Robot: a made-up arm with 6 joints. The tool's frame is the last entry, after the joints.
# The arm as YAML. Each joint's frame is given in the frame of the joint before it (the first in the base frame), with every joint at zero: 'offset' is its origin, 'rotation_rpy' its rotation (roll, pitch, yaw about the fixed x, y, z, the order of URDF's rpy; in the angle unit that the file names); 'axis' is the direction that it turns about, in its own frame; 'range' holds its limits. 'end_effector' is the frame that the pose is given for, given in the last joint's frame.
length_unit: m
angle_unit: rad
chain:
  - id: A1
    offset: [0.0, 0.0, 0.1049]
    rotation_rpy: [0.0, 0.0, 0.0]
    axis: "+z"
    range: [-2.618, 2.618]
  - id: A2
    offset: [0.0, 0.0, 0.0]
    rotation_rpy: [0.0, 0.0, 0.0]
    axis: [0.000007, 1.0, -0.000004]
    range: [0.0, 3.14]
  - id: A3
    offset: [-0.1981, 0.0, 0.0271]
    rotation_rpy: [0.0, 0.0, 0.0]
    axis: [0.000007, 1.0, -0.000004]
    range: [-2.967, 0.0]
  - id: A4
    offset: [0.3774, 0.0, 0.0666]
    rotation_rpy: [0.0, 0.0, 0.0]
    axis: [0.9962, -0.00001, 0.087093]
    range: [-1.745, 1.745]
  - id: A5
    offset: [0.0, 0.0, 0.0]
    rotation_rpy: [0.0, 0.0, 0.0]
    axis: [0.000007, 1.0, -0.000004]
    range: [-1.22, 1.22]
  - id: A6
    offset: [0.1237, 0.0, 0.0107]
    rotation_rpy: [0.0, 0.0, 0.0]
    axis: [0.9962, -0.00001, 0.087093]
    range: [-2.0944, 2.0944]
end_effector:
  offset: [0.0, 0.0, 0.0]
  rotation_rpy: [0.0, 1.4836, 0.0]
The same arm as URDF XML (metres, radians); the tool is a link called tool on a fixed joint. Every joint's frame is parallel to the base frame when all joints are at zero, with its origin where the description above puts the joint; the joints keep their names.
<robot name="arm">
<link name="base"/>
<link name="link1"/>
<link name="link2"/>
<link name="link3"/>
<link name="link4"/>
<link name="link5"/>
<link name="link6"/>
<link name="tool"/>
<joint name="A1" type="revolute"><parent link="base"/><child link="link1"/><origin xyz="0 0 0.1049" rpy="0 0 0"/><axis xyz="0 0 1"/><limit lower="-2.618" upper="2.618"/></joint>
<joint name="A2" type="revolute"><parent link="link1"/><child link="link2"/><origin xyz="0 0 0" rpy="0 0 0"/><axis xyz="0 1 0"/><limit lower="0" upper="3.14"/></joint>
<joint name="A3" type="revolute"><parent link="link2"/><child link="link3"/><origin xyz="-0.1981 0 0.0271" rpy="0 0 0"/><axis xyz="0 1 0"/><limit lower="-2.967" upper="0"/></joint>
<joint name="A4" type="revolute"><parent link="link3"/><child link="link4"/><origin xyz="0.3774 0 0.0666" rpy="0 0 0"/><axis xyz="0.9962 0 0.0871"/><limit lower="-1.745" upper="1.745"/></joint>
<joint name="A5" type="revolute"><parent link="link4"/><child link="link5"/><origin xyz="0 0 0" rpy="0 0 0"/><axis xyz="0 1 0"/><limit lower="-1.22" upper="1.22"/></joint>
<joint name="A6" type="revolute"><parent link="link5"/><child link="link6"/><origin xyz="0.1237 0 0.0107" rpy="0 0 0"/><axis xyz="0.9962 0 0.0871"/><limit lower="-2.0944" upper="2.0944"/></joint>
<joint name="tool_joint" type="fixed"><parent link="link6"/><child link="tool"/><origin xyz="0 0 0" rpy="0 1.4836 0"/></joint>
</robot>

